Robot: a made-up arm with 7 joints. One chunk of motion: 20 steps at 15 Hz.
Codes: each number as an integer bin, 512 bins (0 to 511) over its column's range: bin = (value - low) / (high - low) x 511, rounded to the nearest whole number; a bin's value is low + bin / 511 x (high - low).
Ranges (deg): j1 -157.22..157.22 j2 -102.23..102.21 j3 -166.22..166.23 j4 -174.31..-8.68 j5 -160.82..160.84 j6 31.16..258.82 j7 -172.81..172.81
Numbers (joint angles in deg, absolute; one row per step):
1: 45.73 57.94 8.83 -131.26 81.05 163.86 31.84
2: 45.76 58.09 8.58 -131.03 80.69 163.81 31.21
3: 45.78 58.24 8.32 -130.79 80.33 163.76 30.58
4: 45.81 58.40 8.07 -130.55 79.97 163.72 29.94
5: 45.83 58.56 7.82 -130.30 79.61 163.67 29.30
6: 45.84 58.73 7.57 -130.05 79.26 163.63 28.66
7: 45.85 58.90 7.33 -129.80 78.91 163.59 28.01
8: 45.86 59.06 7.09 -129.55 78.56 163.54 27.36
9: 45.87 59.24 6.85 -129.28 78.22 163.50 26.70
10: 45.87 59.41 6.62 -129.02 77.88 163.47 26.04
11: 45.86 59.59 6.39 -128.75 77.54 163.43 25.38
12: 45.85 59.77 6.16 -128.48 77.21 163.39 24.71
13: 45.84 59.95 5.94 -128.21 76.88 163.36 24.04
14: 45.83 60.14 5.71 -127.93 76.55 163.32 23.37
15: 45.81 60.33 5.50 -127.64 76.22 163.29 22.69
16: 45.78 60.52 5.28 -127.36 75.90 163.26 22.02
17: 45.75 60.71 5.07 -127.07 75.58 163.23 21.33
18: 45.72 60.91 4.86 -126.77 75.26 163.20 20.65
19: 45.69 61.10 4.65 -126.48 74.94 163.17 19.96
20: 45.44 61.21 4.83 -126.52 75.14 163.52 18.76
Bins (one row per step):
1: 330 400 269 133 384 298 303
2: 330 401 269 134 384 298 302
3: 330 401 268 134 383 298 301
4: 330 401 268 135 383 298 300
5: 330 402 268 136 382 297 299
6: 330 402 267 137 381 297 298
7: 330 403 267 137 381 297 297
8: 330 403 266 138 380 297 296
9: 330 404 266 139 380 297 295
10: 330 404 266 140 379 297 294
11: 330 404 265 141 379 297 293
12: 330 405 265 141 378 297 292
13: 330 405 265 142 378 297 291
14: 330 406 264 143 377 297 290
15: 330 406 264 144 377 297 289
16: 330 407 264 145 376 297 288
17: 330 407 263 146 376 296 287
18: 330 408 263 147 375 296 286
19: 330 408 263 148 375 296 285
20: 329 409 263 147 375 297 283

